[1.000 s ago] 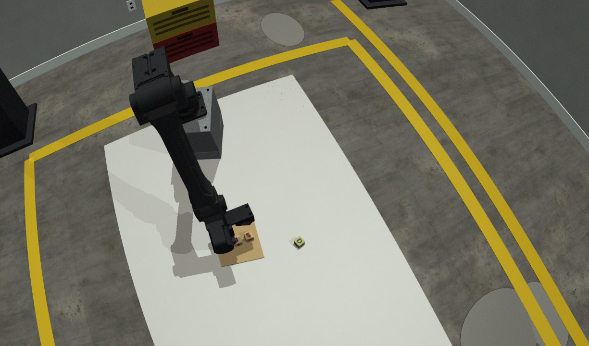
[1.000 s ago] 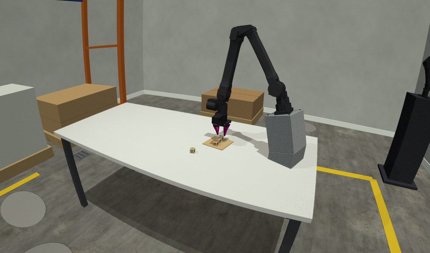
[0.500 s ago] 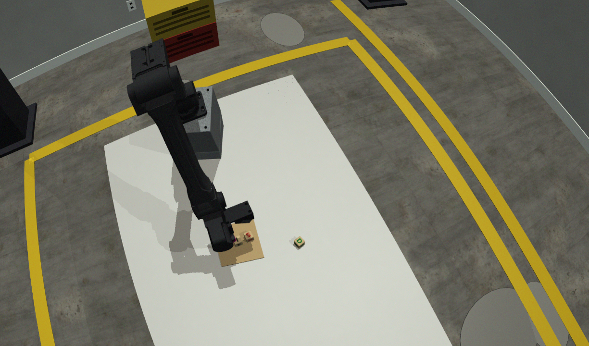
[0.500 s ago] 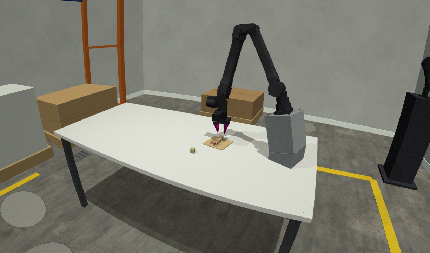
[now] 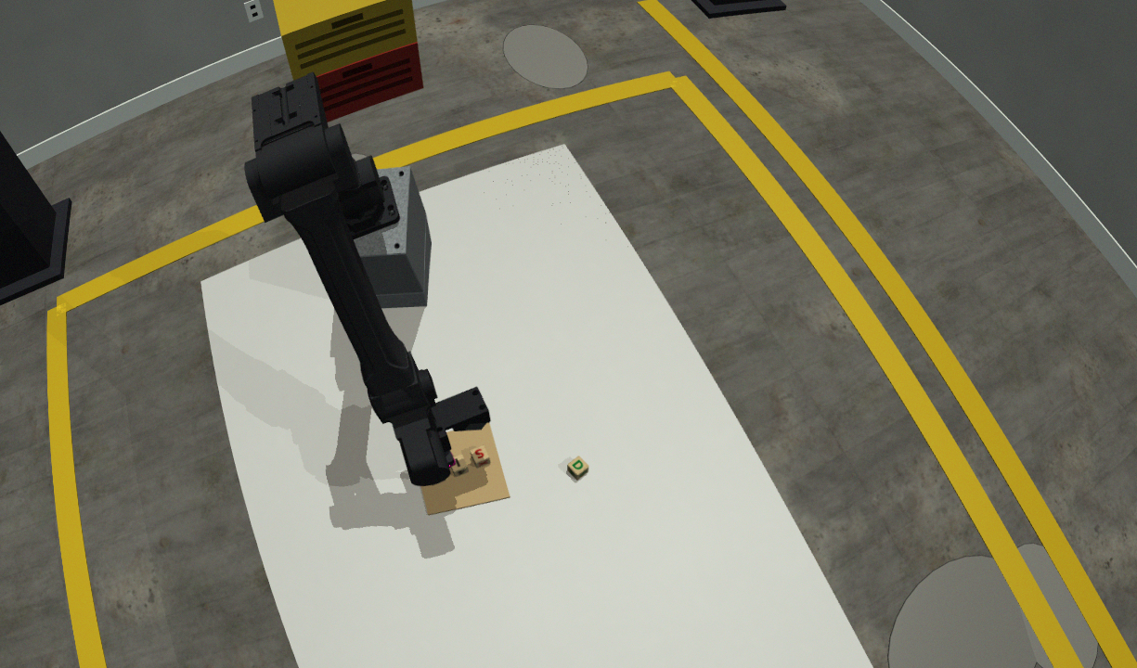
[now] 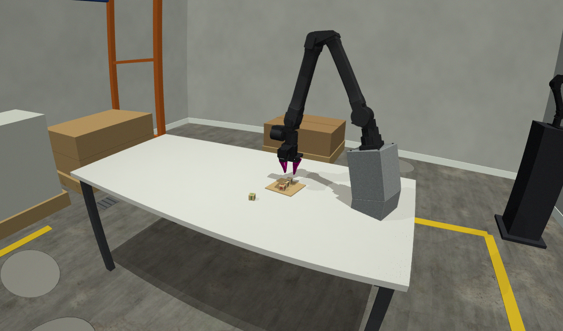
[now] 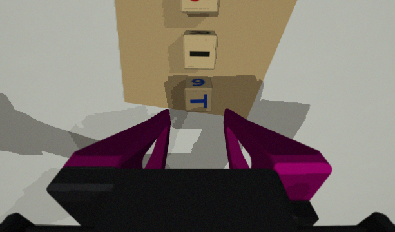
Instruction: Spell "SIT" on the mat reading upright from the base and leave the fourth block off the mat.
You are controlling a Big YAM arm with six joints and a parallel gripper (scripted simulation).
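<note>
Now: hand 5 cm above the T block. Round my hand: S block (8 cm to the left, 5 cm below); then I block (5 cm below, 4 cm to the left); then tan mat (6 cm below, 4 cm to the left).
</note>
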